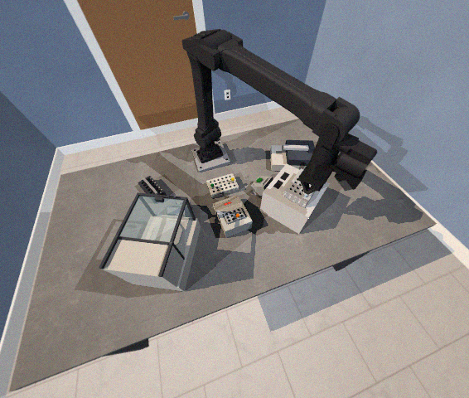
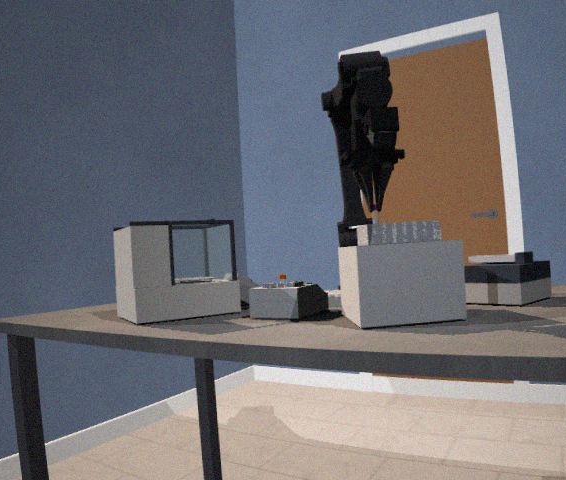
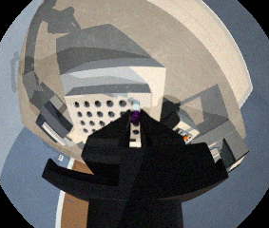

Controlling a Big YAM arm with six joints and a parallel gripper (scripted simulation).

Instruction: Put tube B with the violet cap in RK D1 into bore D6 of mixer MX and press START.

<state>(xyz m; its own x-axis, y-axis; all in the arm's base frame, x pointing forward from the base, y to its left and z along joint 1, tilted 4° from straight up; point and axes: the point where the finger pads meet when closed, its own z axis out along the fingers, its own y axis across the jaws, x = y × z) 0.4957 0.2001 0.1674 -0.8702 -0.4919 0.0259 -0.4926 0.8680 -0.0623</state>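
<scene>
Now: the shaking block 40 mm behind my hand, 30 mm to the left of it and 50 mm below it. Also, from my hand: green start key (200 mm behind, 60 mm to the right, 130 mm below); tube B (20 mm below); dry block DB (110 mm behind, 230 mm to the right, 170 mm below).
</scene>
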